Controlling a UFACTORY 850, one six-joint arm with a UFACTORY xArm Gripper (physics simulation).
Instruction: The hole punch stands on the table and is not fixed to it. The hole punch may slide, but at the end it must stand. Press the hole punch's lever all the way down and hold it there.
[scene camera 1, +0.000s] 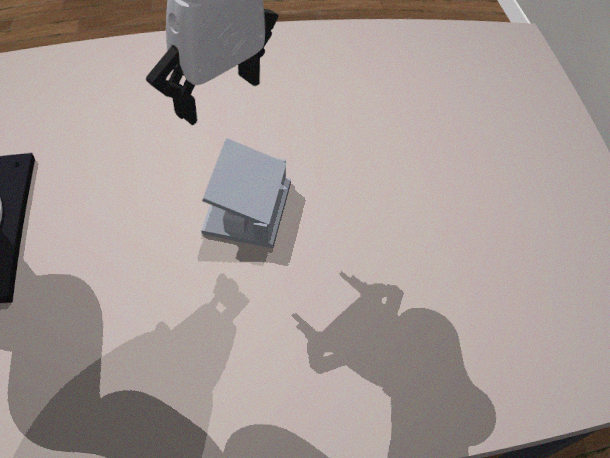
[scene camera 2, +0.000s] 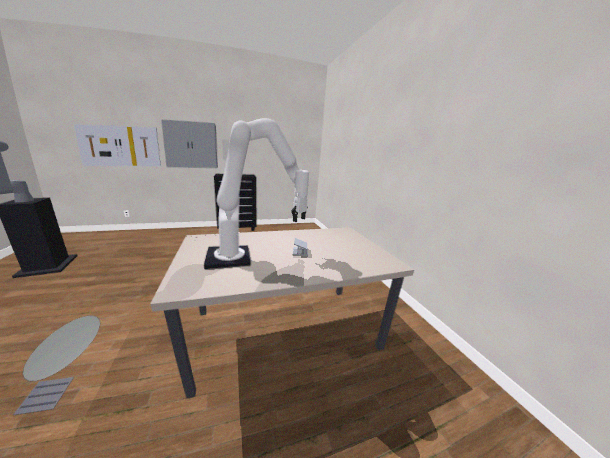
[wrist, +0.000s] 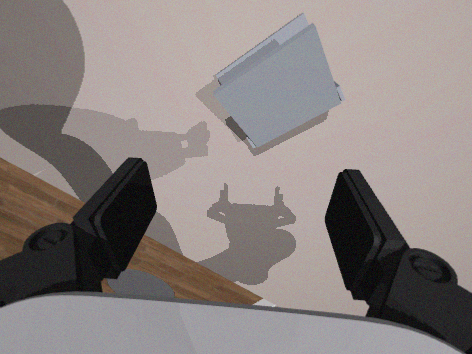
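Observation:
You'd find my gripper here (scene camera 1: 218, 98), and the wrist view has my gripper too (wrist: 239, 189). I can also see a grey-blue hole punch (scene camera 1: 218, 223).

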